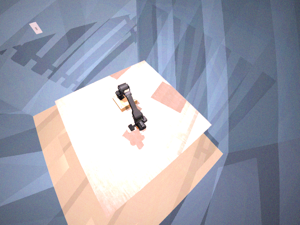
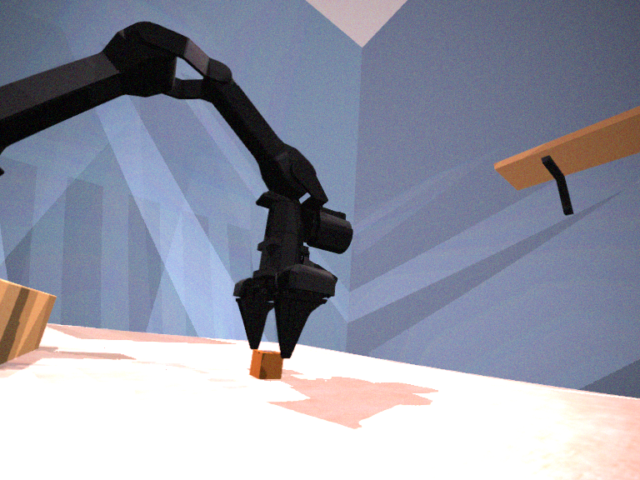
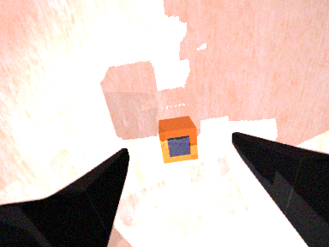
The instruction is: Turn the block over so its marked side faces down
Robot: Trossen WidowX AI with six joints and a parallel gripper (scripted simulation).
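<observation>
My gripper tip is right at the block.
</observation>
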